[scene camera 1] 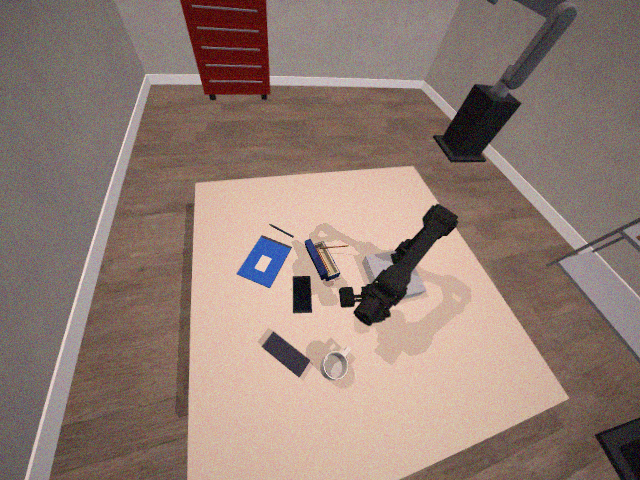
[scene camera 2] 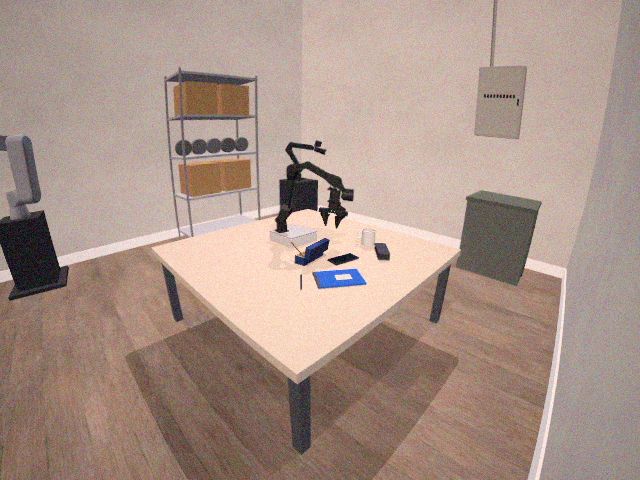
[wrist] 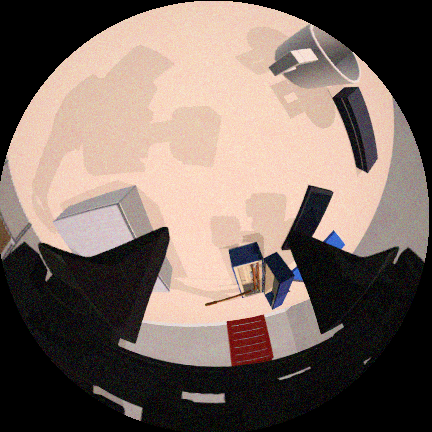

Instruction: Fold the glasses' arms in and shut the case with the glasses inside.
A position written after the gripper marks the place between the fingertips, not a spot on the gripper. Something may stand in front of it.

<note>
The gripper (wrist: pixel 232 235) is open, with nothing in its grasp. Also in view: a white mug (wrist: pixel 305 64). The table carries a dark flat box (wrist: pixel 349 101) and a black phone (wrist: pixel 315 201).
</note>
